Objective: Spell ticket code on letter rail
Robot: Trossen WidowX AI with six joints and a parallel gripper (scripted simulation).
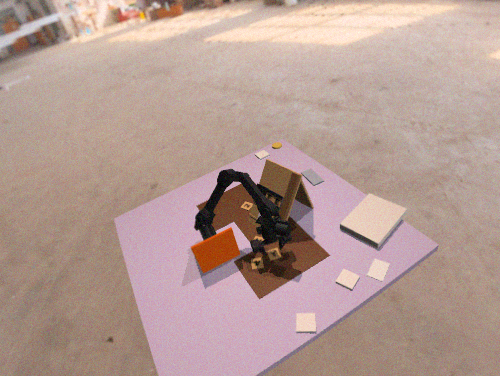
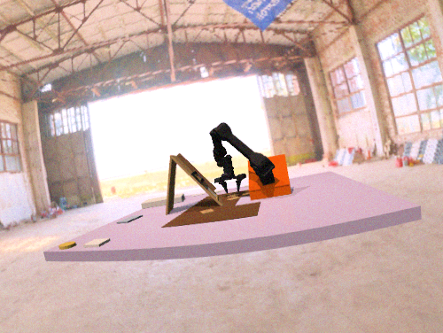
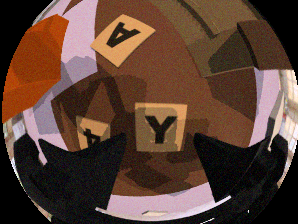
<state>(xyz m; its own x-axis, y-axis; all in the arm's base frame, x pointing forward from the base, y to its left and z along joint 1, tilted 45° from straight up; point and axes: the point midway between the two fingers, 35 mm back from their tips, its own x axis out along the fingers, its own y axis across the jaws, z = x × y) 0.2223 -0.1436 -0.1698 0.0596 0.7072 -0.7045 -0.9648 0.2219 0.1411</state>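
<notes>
Now: gripper tip 8 cm short of the white ticket, 19 cm to the right of it and 5 cm below it. Round my gripper tip: cream slab 51 cm ahead, 15 cm to the right; brown mat 2 cm behind, 21 cm to the left, 2 cm below; grey plate 51 cm ahead, 34 cm to the left, 2 cm below.
</notes>
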